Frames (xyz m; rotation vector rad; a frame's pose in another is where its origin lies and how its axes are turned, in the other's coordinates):
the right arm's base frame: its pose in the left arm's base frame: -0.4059 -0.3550 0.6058 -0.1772 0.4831 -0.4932
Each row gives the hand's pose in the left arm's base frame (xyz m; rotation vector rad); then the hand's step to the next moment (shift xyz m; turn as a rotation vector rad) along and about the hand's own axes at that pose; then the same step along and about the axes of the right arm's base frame.
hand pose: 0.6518 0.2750 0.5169 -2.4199 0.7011 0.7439
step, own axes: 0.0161 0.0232 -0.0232 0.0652 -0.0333 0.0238
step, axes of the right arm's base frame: 0.0226 -0.0287 0.0007 0.0550 0.0525 -0.0121
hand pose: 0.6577 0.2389 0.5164 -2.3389 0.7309 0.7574
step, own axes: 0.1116 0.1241 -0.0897 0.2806 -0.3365 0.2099
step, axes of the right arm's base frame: 0.1321 -0.1291 -0.0424 0.2063 0.4398 -0.0057
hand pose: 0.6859 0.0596 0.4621 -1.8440 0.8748 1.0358
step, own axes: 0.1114 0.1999 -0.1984 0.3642 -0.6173 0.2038
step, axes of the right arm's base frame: 0.1312 -0.2398 -0.1305 0.3644 0.6329 0.1479
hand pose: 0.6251 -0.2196 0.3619 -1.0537 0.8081 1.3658
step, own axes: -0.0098 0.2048 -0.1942 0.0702 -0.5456 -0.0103
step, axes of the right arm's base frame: -0.0047 -0.2255 -0.1700 0.3913 0.2821 0.2647
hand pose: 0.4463 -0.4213 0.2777 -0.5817 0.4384 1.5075
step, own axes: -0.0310 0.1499 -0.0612 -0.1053 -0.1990 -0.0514
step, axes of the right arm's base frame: -0.0624 -0.1051 -0.1106 0.1917 -0.0240 0.1265
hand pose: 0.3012 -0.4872 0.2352 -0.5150 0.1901 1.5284
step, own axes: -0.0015 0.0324 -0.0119 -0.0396 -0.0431 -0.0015
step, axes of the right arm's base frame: -0.0123 -0.0143 -0.0289 0.0385 -0.0202 0.0392
